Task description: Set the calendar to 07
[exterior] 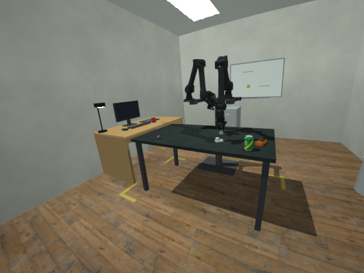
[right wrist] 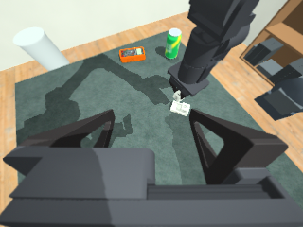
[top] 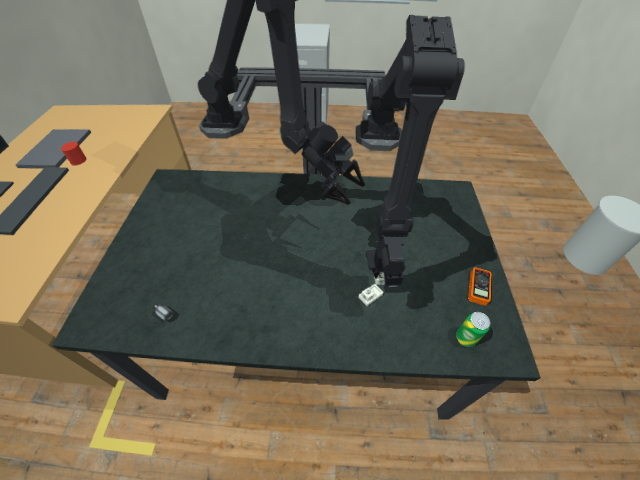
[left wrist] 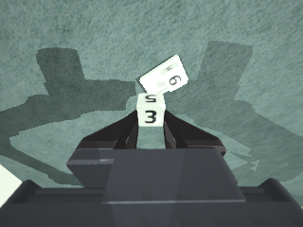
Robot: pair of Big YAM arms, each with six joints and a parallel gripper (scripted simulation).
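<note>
Now: left hand 30 mm short of the white number cube, 30 mm to the left of it and 80 mm above it.
</note>
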